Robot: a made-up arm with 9 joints.
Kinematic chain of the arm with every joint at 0, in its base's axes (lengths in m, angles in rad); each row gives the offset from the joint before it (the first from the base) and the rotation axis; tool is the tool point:
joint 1: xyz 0 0 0.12 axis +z
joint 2: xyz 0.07 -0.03 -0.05 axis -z
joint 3: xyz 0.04 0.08 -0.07 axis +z
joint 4: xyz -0.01 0 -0.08 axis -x
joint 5: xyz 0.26 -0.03 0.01 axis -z
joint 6: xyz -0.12 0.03 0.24 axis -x
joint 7: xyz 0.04 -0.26 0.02 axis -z
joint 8: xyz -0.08 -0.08 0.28 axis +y
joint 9: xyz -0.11 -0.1 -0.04 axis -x
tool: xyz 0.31 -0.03 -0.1
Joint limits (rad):
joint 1: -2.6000..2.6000
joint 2: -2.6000..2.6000
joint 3: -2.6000..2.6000
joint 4: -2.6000..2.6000
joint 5: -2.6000..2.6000
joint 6: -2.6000..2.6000
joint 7: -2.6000..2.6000
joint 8: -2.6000..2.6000
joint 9: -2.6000..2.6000
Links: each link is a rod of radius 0.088 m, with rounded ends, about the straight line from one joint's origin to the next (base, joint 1, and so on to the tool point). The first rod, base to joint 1, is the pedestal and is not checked.
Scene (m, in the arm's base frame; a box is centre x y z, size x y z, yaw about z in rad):
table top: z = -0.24
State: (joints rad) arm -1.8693 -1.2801 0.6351 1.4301 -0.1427 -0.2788 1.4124 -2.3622 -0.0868
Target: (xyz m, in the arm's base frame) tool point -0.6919 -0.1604 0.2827
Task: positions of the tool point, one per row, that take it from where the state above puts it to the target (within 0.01 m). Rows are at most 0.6 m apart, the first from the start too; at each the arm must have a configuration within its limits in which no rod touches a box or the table.
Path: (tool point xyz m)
1: -0.5403 0.4105 0.3292
2: -0.6919 -0.1604 0.2827

